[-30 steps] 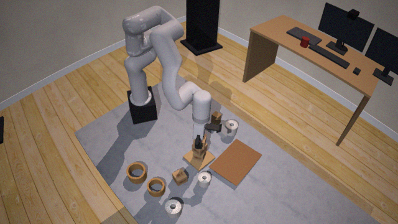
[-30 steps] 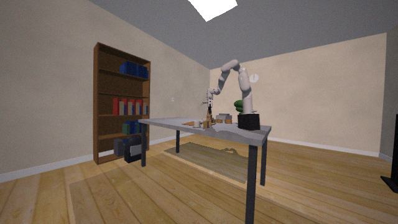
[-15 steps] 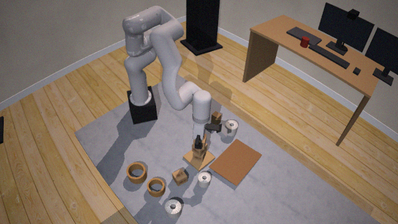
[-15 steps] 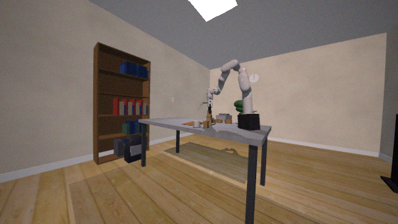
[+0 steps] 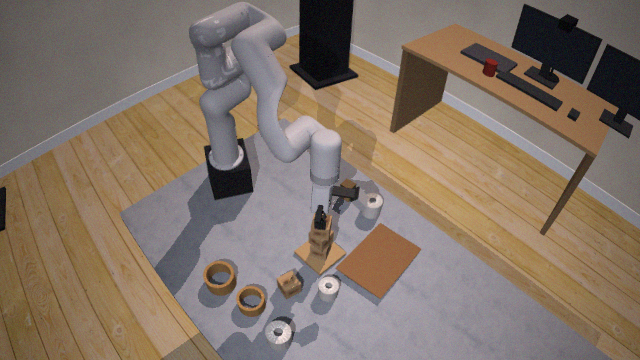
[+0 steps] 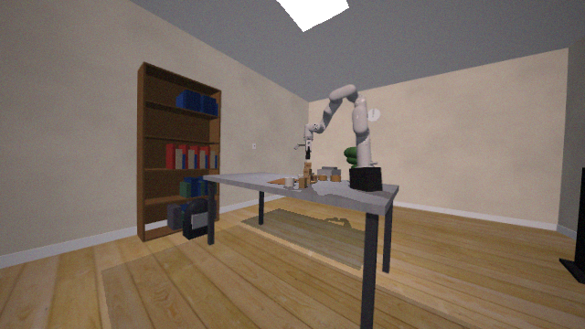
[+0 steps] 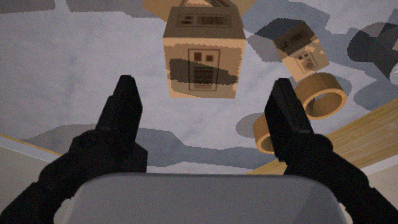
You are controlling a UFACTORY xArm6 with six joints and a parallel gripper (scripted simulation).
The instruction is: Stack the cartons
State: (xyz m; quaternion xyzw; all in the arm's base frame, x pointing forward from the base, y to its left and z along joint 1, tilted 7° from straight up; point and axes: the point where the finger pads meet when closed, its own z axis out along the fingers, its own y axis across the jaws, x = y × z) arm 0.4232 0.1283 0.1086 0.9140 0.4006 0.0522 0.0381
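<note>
Now: hand 6 cm short of the carton, 16 cm to the left of it and 18 cm above it. Round my hand: square wooden board 20 cm below.
</note>
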